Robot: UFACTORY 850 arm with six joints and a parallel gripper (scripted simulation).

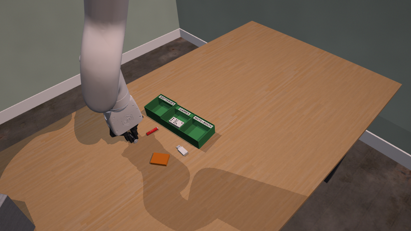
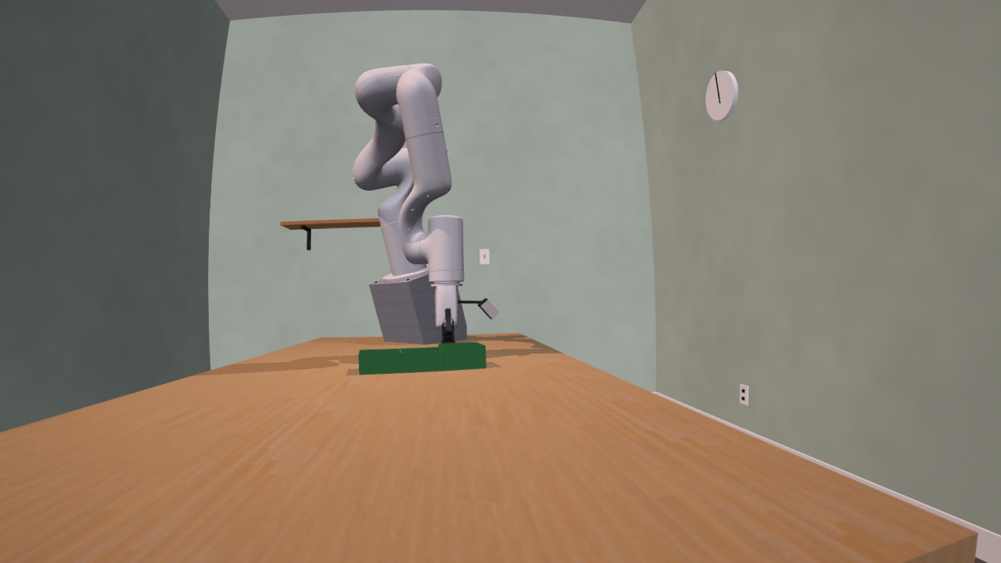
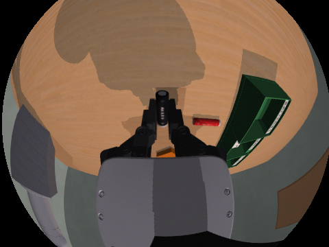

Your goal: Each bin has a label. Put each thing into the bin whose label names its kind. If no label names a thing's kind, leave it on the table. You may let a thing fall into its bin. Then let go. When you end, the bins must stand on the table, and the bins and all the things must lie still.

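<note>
The red battery lies 6 cm ahead of my hand, 3 cm to the right of it and 2 cm below it. From my hand the other things lie so: black battery: 2 cm below; then orange flat block: 1 cm ahead, 14 cm to the right, 2 cm below; then green bin row: 15 cm ahead, 7 cm to the right.
</note>
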